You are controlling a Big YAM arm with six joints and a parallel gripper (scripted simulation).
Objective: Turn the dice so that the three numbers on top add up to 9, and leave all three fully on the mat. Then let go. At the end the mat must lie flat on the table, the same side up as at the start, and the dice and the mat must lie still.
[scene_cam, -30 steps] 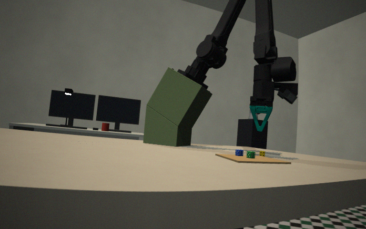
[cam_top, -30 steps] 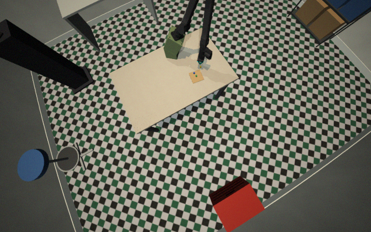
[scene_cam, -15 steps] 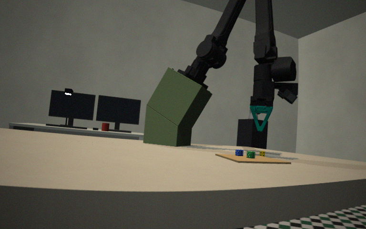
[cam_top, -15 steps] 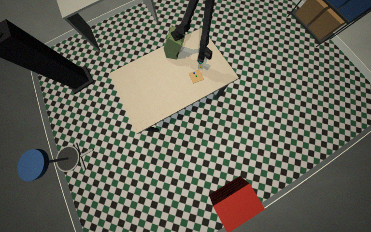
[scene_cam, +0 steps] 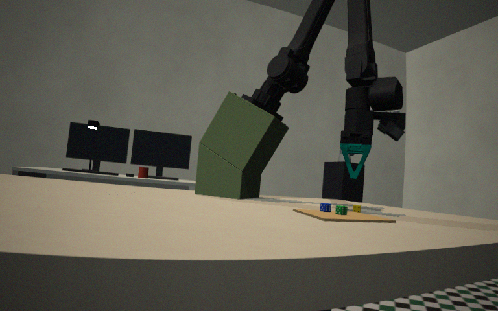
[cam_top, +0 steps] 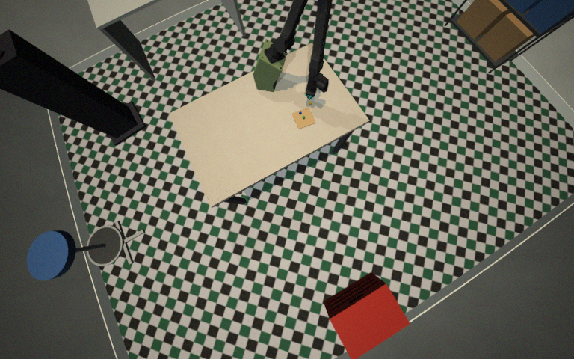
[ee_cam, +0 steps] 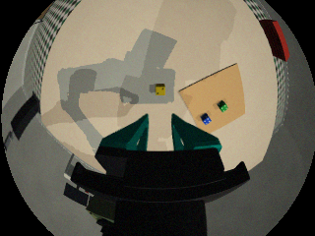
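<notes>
Now: the yellow die 1 cm ahead of my hand, 1 cm to the left of it and 8 cm below it. The rest, counted from my hand: blue die 3 cm ahead, 10 cm to the right, 7 cm below; then green die 8 cm ahead, 11 cm to the right, 7 cm below; then mat 8 cm ahead, 11 cm to the right, 8 cm below.
</notes>
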